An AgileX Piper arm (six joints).
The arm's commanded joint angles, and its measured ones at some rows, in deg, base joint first. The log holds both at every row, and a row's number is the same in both.
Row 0, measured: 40.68 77.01 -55.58 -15.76 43.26 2.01
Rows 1 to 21, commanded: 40.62 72.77 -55.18 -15.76 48.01 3.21; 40.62 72.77 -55.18 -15.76 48.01 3.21; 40.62 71.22 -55.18 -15.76 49.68 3.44; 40.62 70.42 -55.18 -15.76 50.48 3.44; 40.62 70.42 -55.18 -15.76 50.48 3.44; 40.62 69.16 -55.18 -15.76 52.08 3.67; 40.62 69.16 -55.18 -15.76 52.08 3.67; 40.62 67.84 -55.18 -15.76 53.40 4.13; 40.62 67.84 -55.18 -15.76 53.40 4.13; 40.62 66.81 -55.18 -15.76 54.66 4.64; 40.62 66.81 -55.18 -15.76 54.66 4.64; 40.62 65.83 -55.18 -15.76 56.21 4.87; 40.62 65.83 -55.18 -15.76 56.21 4.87; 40.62 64.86 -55.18 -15.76 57.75 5.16; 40.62 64.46 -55.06 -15.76 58.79 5.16; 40.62 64.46 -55.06 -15.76 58.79 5.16; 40.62 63.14 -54.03 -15.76 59.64 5.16; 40.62 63.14 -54.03 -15.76 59.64 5.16; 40.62 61.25 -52.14 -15.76 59.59 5.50; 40.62 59.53 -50.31 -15.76 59.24 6.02; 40.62 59.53 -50.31 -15.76 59.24 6.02
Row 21, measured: 40.68 61.76 -52.48 -15.70 58.79 4.87
